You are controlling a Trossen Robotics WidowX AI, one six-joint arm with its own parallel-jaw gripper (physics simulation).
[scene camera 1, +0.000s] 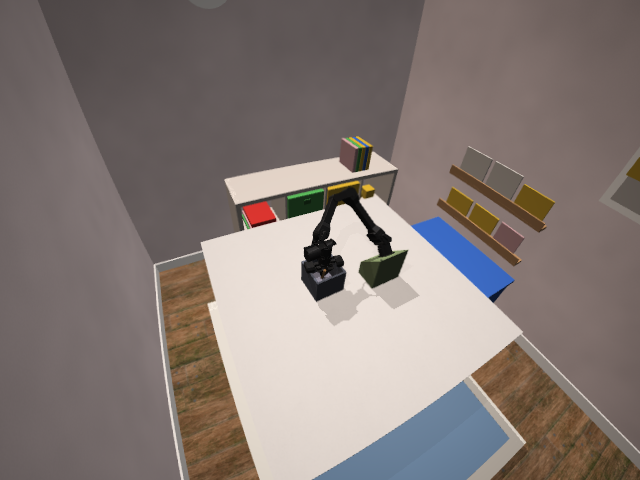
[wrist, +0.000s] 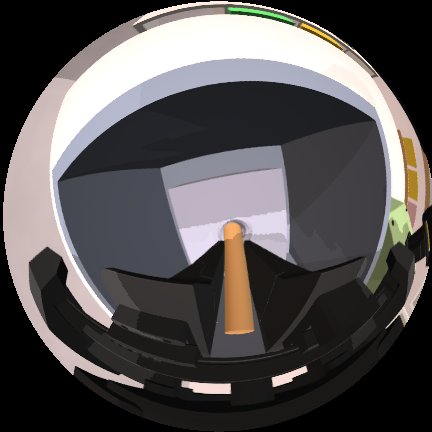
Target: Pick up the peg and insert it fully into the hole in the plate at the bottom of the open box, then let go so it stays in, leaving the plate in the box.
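Frame: origin at the arm's base, x back, y left, z down, level; millimetres.
Seen in the pictures: gripper, fingertip midpoint: (scene camera 1: 322, 275) (wrist: 233, 245); arm's base, origin of the base link: (scene camera 1: 386, 254).
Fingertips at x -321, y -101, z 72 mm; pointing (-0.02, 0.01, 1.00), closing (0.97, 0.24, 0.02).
Pixels of each thing's top centre, then the offset from my fingertips to it. Level surfaces: height alone.
- orange peg, middle of its top: (wrist: 240, 326) (scene camera 1: 324, 268) dy +6, dx -1, dz -60 mm
- open dark box, middle of its top: (wrist: 247, 319) (scene camera 1: 323, 266) dy -2, dx +3, dz -61 mm
- pale plate, middle of its top: (wrist: 234, 233) (scene camera 1: 322, 277) dy -2, dx +3, dz +16 mm
- white table, its level: dz +76 mm
The orange peg (wrist: 238, 285) (scene camera 1: 324, 273) is held between the fingers of my black gripper (wrist: 233, 245), which is shut on it, inside the upper part of the open dark box (scene camera 1: 329, 287) (wrist: 330, 170). The pale plate (wrist: 227, 197) lies at the bottom of the box. In the wrist view the far end of the peg overlaps the hole in the plate, whose ring-like rim shows around it. The peg's tip covers most of the hole, and I cannot tell whether the tip is in it or above it.
The box stands on the white table (scene camera 1: 361, 356). A green wedge-shaped block (scene camera 1: 385, 268) (wrist: 398, 220) stands to the right of the box, at the arm's base. A white shelf unit (scene camera 1: 284, 175) with books (scene camera 1: 355, 153) stands behind the table.
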